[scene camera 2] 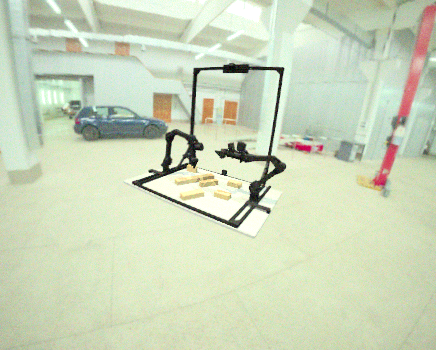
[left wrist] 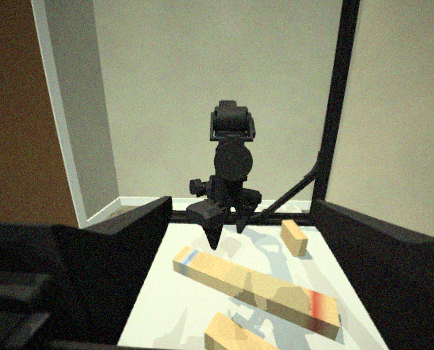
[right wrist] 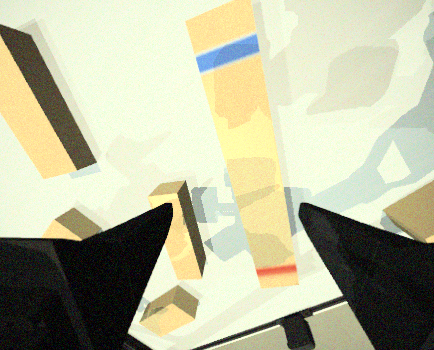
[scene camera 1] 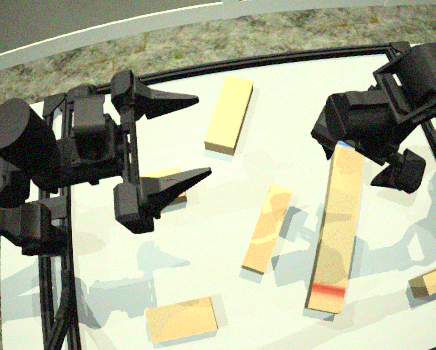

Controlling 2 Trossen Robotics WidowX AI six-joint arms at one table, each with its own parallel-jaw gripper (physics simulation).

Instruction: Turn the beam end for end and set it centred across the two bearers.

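Seen in the pictures: left gripper, fingertip midpoint: [scene camera 2: 217, 150] [left wrist: 241, 204] [scene camera 1: 205, 132]; right gripper, fingertip midpoint: [scene camera 2: 193, 167] [left wrist: 227, 240] [right wrist: 235, 208] [scene camera 1: 350, 170]; left arm's base, link origin: [scene camera 2: 253, 200] [scene camera 1: 53, 241]; right arm's base, link origin: [scene camera 2: 165, 171] [left wrist: 223, 215].
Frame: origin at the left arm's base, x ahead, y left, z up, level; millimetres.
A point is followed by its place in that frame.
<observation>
A long wooden beam [scene camera 1: 337, 215] @[x 576, y -52, z 19 mm] [scene camera 2: 187, 180] @[x 601, y 50, z 11 mm] [left wrist: 255, 282] @[x 574, y -71, z 19 mm] [right wrist: 247, 145] @[x 611, y 4, z 19 mm] lies flat on the table. Its blue band is at the upper end in scene camera 1, partly behind the right arm, and its red band at the lower end. My right gripper [scene camera 1: 351, 171] @[x 586, y -4, z 121 mm] [left wrist: 227, 240] @[x 586, y -4, z 121 mm] [right wrist: 235, 208] @[x 586, y -4, z 121 mm] is open and empty, above the beam near its blue end in scene camera 1. My left gripper [scene camera 1: 204, 135] @[x 352, y -2, z 322 mm] is open and empty, raised over the table. Plain blocks [scene camera 1: 228, 115] @[x 410, y 207, z 19 mm] [scene camera 1: 267, 229] @[x 436, y -52, z 25 mm] [scene camera 1: 181, 319] @[x 254, y -187, z 19 mm] lie apart from the beam; I cannot tell which are the bearers.
Another block [scene camera 1: 174, 198] [scene camera 2: 222, 195] @[x 219, y 104, z 11 mm] is partly hidden under the left gripper's finger in scene camera 1. A further block [scene camera 1: 425, 284] @[x 708, y -228, z 43 mm] [left wrist: 294, 237] @[x 717, y -211, z 42 mm] lies beyond the beam, on the right arm's side. A black frame [scene camera 1: 265, 61] @[x 531, y 360, z -2 mm] [scene camera 2: 185, 206] @[x 355, y 378, z -11 mm] borders the table.
</observation>
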